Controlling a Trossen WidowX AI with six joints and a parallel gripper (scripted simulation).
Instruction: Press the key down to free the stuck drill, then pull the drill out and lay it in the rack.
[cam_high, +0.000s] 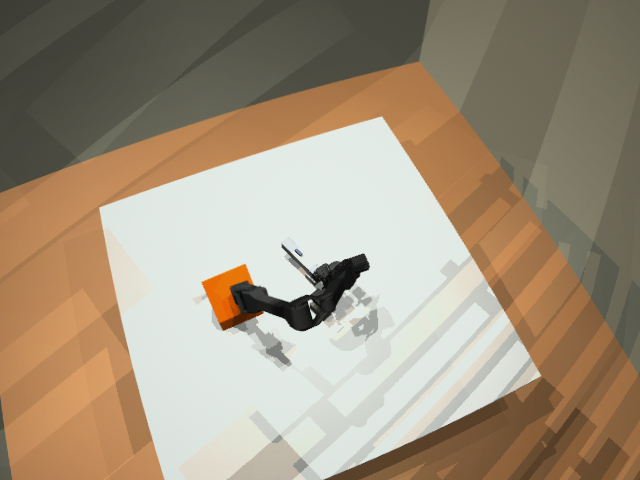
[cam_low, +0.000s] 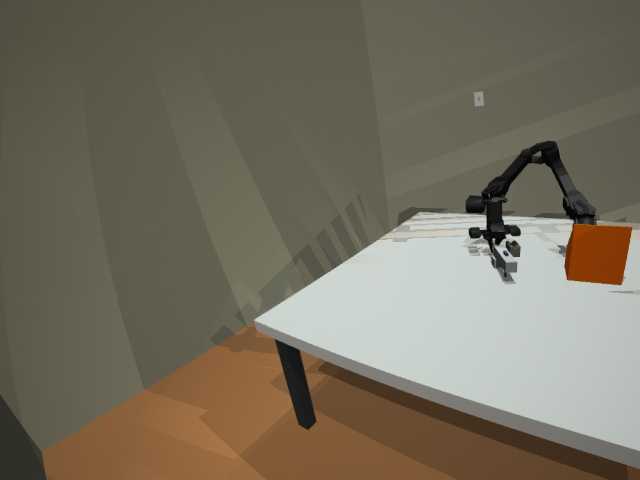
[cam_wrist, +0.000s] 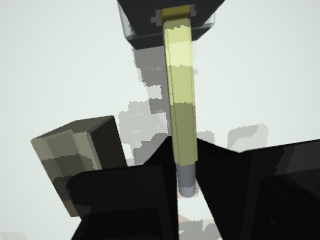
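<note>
My gripper tip is now 4 cm to the right of the drill, 4 cm below it and 1 cm past it. Also, from my gripper tip: blue key: 18 cm to the left, 6 cm behind, 5 cm above; then rack: 7 cm behind, 3 cm to the right, 1 cm above.
</note>
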